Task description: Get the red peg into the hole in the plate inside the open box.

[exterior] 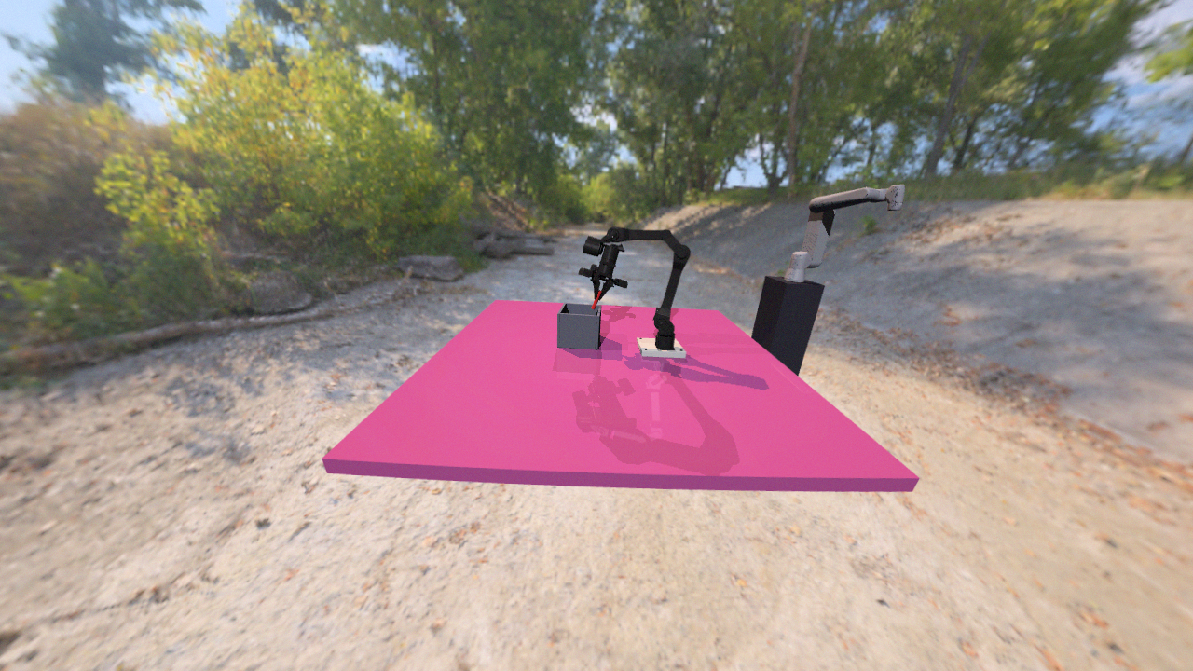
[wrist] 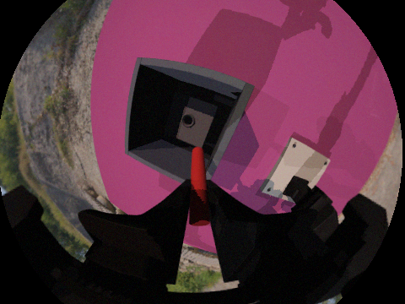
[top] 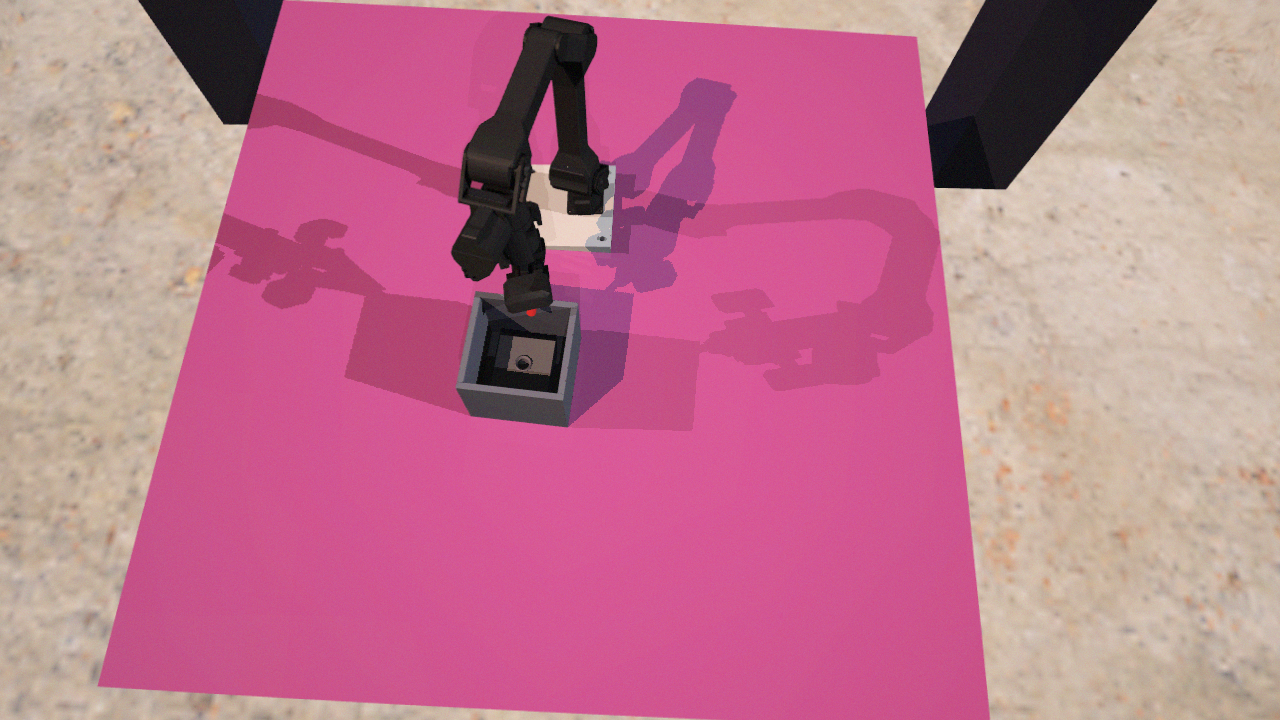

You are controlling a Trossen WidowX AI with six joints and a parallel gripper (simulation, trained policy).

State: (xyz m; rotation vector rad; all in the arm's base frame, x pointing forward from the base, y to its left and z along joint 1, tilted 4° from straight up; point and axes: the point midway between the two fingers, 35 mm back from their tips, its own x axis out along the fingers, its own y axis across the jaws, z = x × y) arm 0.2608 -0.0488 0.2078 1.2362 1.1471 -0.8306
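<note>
Now: gripper tip 60 mm short of the grey plate, 30 mm to the left of it and 140 mm above it. The rest, counted from my gripper tip: red peg 10 mm to the right.
</note>
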